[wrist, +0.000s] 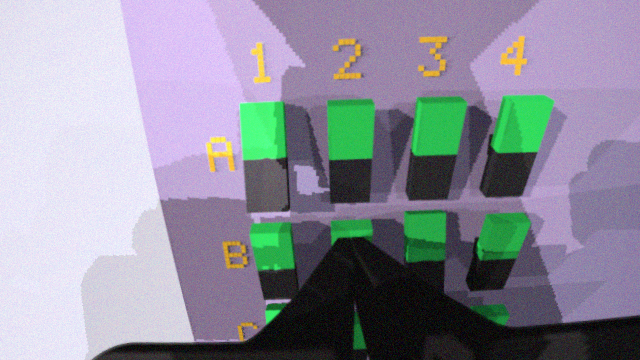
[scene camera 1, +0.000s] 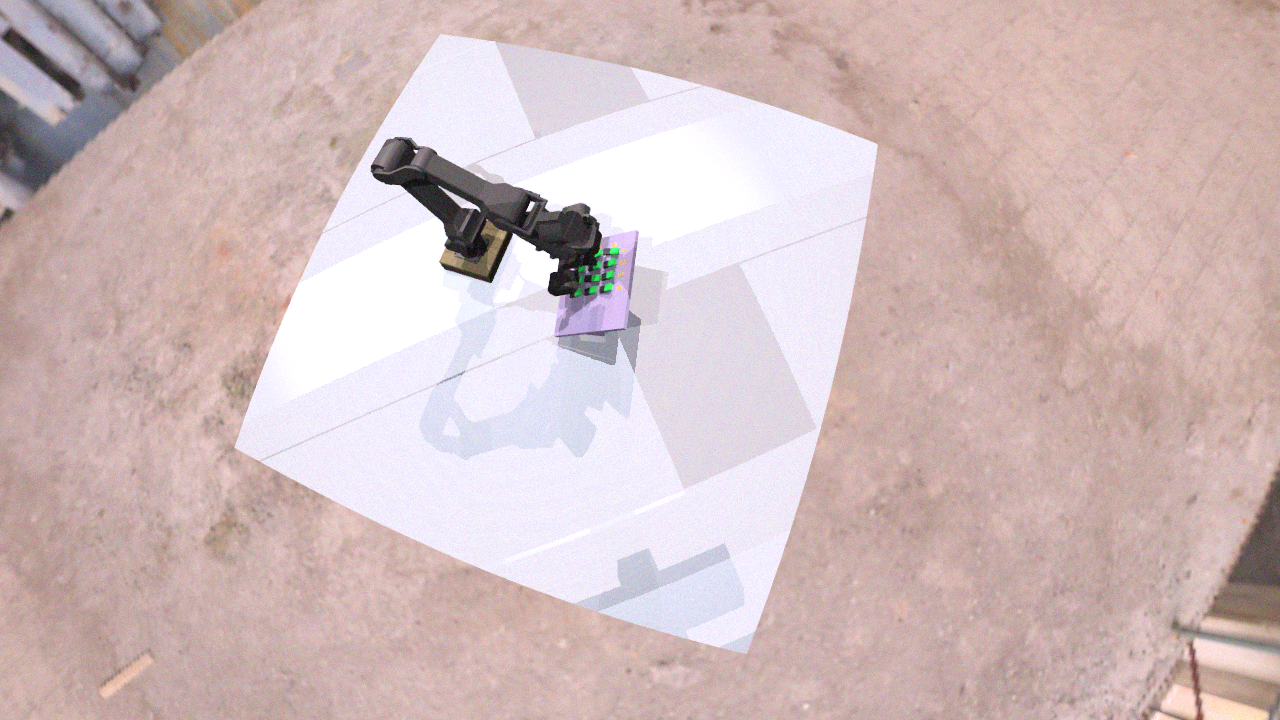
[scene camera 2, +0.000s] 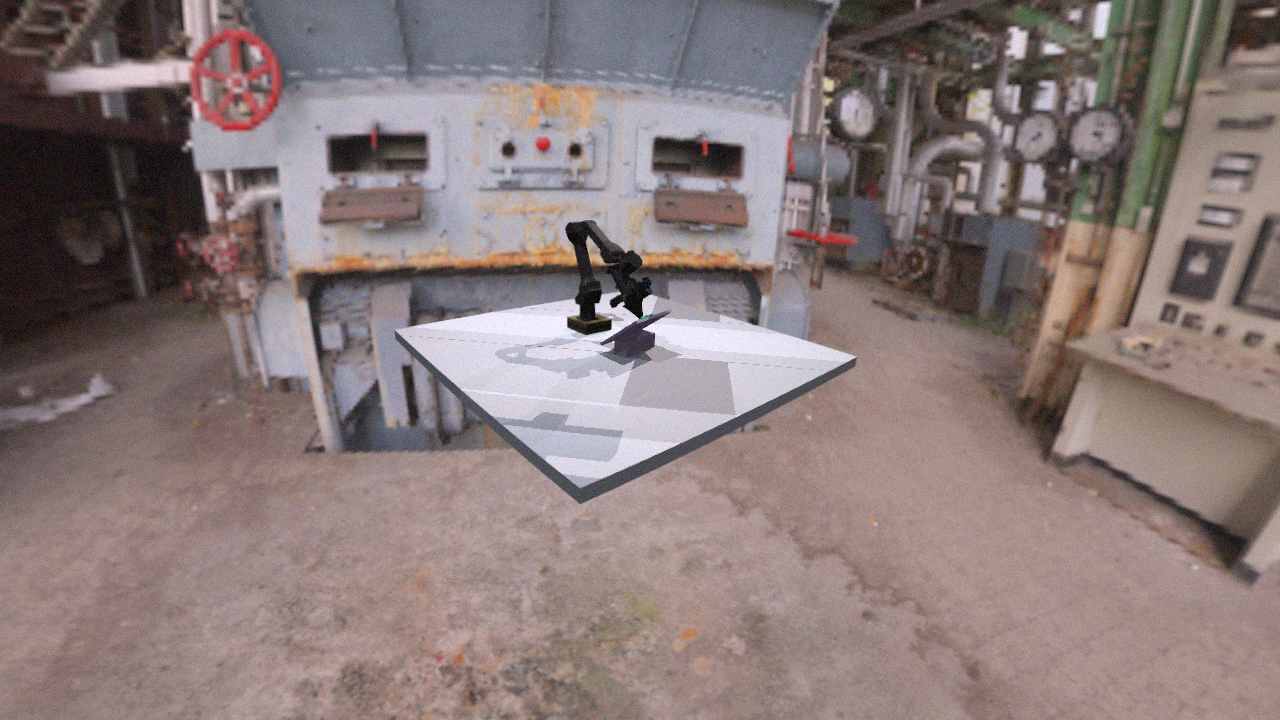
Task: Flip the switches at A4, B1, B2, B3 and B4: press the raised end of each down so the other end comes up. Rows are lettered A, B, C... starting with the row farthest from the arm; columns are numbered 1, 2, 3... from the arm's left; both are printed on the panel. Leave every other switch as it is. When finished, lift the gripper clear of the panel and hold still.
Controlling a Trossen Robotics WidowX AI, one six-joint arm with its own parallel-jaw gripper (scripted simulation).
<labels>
my gripper: wrist; scene camera 1 595, 264; scene camera 2
same spot on my gripper: [wrist: 395, 307] = [scene camera 2: 638, 306]
</labels>
